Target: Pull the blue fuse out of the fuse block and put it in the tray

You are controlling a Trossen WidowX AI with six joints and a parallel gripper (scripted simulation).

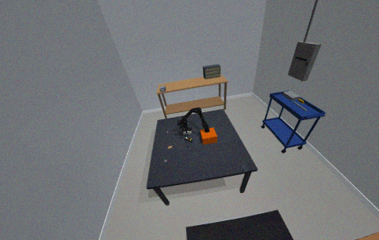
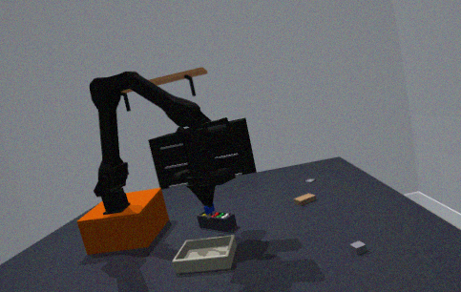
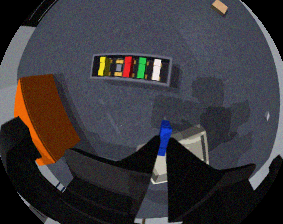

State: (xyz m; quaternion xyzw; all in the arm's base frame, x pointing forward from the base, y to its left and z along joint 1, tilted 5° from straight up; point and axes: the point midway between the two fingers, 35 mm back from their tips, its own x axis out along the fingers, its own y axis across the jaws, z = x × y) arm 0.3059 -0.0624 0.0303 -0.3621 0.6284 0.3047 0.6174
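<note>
Now: the cream tray 100 mm to the right of my gripper tip, 90 mm below it and 10 mm behind it. Also, from my gripper tip: blue fuse: 10 mm below; small disc: 400 mm to the left, 320 mm ahead, 90 mm below; grey cube: 330 mm ahead, 160 mm to the right, 90 mm below.
</note>
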